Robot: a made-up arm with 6 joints.
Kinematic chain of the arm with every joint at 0, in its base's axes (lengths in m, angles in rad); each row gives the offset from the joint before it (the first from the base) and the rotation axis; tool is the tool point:
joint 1: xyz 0 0 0.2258 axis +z
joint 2: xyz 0 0 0 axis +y
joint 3: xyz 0 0 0.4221 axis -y
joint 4: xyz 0 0 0 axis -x
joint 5: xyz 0.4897 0 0 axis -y
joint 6: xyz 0 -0.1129 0 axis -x
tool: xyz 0 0 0
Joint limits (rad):
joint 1: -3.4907..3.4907
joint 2: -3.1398..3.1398
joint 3: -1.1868..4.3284
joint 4: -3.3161..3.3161
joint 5: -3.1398..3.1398
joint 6: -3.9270..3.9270
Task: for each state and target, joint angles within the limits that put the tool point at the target. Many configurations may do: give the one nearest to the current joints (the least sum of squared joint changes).
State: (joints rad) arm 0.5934 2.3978 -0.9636 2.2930 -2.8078 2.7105
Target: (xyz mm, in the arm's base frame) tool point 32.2 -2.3 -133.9
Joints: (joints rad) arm 0.4048 1.6762 -1.0116 1.4394 -2.8078 2.7105
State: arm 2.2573 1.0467 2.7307 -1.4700 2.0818 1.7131
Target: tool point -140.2 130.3 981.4
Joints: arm 2.4021 0.8742 2.9382 -1.5549 2.0818 1.7131
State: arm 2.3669 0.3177 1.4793 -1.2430 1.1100 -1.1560
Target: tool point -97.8 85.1 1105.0
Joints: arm 2.5581 -0.1602 1.2341 -1.4185 1.1100 -1.1560
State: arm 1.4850 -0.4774 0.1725 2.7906 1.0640 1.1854
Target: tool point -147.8 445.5 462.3
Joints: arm 1.6536 0.0057 -0.4304 2.9323 1.0640 1.1854
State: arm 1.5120 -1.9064 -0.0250 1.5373 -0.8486 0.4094
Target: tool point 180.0 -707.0 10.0
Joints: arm 1.8081 -2.5258 0.1307 1.4934 -0.8486 0.4094
